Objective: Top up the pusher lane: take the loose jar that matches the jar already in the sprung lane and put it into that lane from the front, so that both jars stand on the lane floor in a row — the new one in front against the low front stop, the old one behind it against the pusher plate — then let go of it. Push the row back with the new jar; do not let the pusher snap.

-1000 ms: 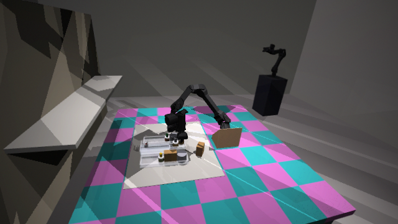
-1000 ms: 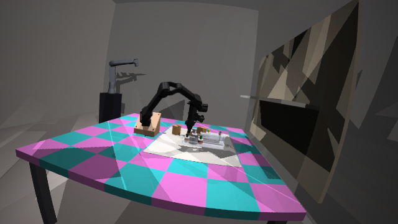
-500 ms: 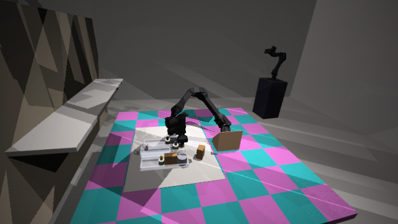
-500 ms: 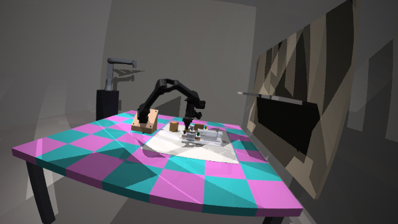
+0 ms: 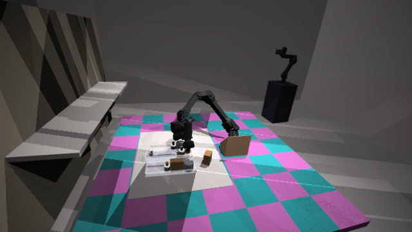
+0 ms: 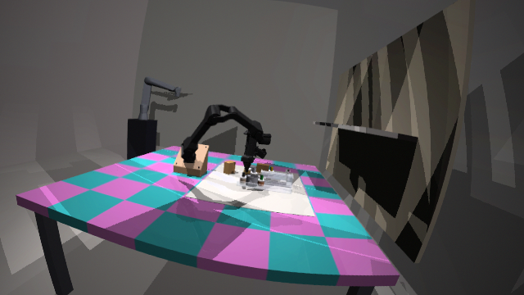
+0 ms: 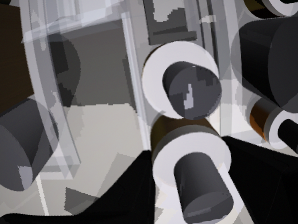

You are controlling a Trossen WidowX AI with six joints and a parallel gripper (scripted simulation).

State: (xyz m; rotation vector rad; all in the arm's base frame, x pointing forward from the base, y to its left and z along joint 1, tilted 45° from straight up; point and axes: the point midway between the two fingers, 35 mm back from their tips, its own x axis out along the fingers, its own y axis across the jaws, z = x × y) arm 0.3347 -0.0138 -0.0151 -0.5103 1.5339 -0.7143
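The tan box is 110 mm behind my gripper tip, 90 mm to the left of it and 20 mm below it. The rest, counted from my gripper tip: clear lane rack: 140 mm ahead, 30 mm below, 10 mm to the left.
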